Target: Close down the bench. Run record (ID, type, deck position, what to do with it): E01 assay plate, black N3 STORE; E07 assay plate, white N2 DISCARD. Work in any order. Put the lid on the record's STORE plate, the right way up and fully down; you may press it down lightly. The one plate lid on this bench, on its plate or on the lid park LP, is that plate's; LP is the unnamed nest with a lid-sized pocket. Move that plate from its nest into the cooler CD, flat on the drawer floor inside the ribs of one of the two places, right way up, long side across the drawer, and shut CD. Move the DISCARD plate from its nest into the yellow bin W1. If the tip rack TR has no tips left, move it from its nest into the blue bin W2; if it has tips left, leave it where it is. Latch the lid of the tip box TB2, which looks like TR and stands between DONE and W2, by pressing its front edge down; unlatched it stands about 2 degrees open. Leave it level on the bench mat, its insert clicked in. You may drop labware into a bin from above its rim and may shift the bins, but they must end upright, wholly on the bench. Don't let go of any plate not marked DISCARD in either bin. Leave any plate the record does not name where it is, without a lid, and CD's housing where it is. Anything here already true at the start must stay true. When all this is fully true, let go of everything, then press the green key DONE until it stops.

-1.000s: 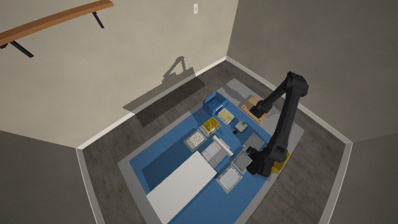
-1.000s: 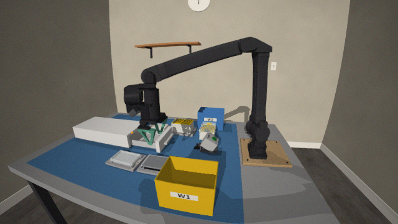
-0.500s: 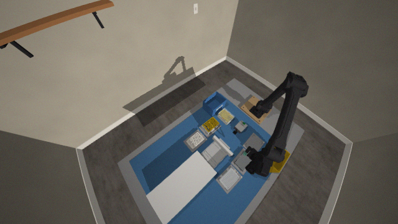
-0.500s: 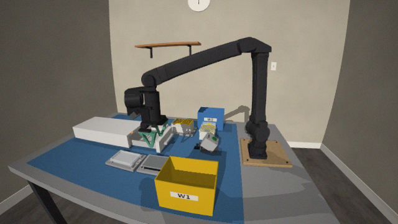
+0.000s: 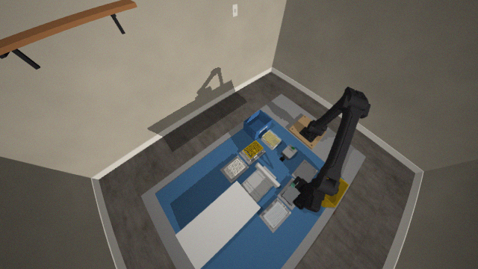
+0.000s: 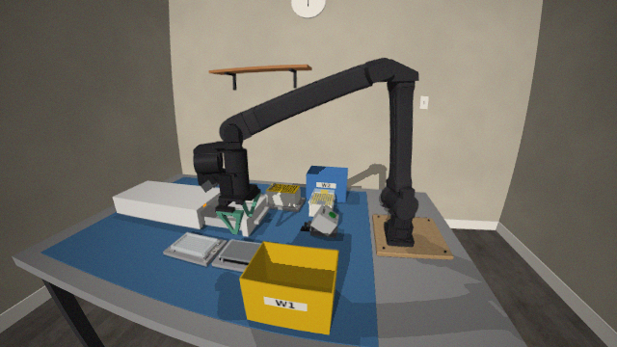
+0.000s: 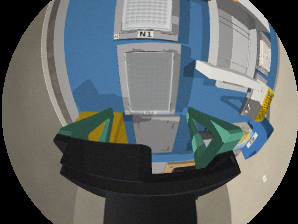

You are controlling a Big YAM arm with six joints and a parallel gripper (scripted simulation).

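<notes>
Right now my hand is 90 mm above the grey plate lid. Also, from my hand: grey lid park nest: 170 mm behind, 20 mm to the right, 110 mm below; then black plate: 100 mm below; then yellow bin W1: 170 mm behind, 130 mm to the left, 80 mm below.
</notes>
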